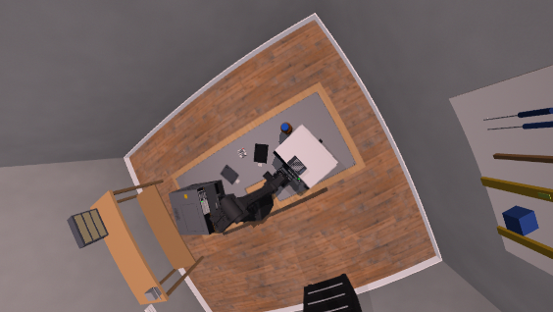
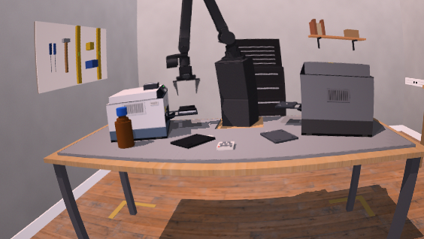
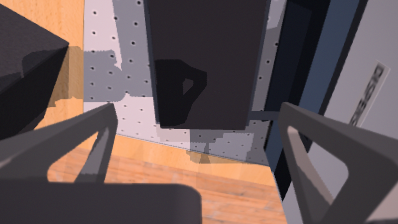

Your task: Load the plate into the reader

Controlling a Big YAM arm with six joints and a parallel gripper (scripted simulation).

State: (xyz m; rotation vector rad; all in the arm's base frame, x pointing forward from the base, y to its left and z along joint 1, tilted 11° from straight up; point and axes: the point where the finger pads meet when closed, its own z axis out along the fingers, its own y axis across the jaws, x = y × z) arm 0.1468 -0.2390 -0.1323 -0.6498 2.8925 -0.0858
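Right now the lid is 1 cm to the right of my hand and 8 cm below it. From my hand the other things lie so: brown capped bottle (37 cm ahead, 18 cm to the right, 7 cm below); then multi-well plate (1 cm to the right, 9 cm below); then flat black pad (25 cm ahead, 12 cm to the left, 18 cm below).
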